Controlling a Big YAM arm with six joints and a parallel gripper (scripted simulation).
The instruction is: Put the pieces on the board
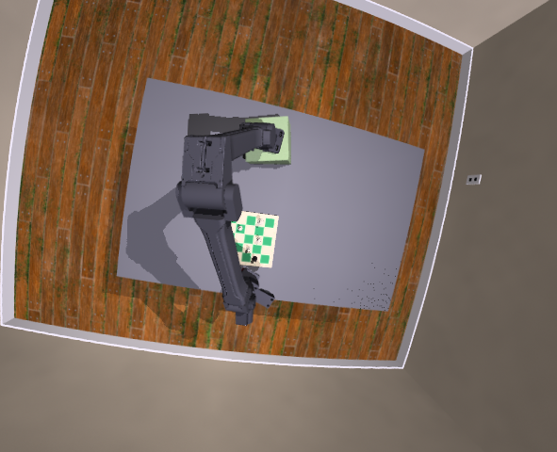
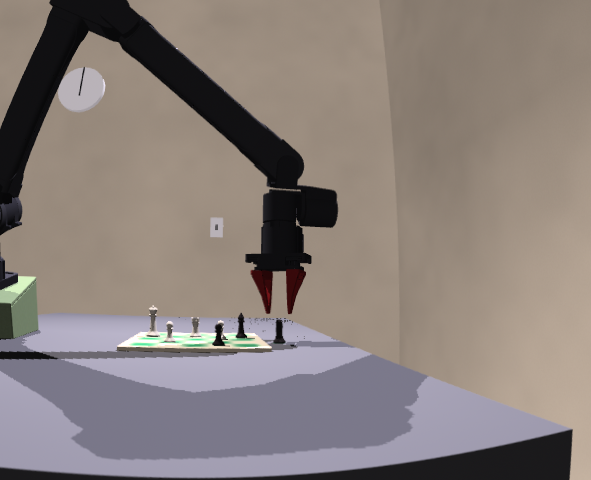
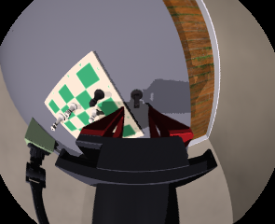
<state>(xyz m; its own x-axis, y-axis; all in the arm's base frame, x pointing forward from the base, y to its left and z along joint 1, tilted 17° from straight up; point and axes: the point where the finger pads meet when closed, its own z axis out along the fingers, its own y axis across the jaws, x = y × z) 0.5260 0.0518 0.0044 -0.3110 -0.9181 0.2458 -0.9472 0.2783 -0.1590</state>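
Now: hand 14 cm past the green-and-cream chessboard, 2 cm to the left of it and 5 cm above it.
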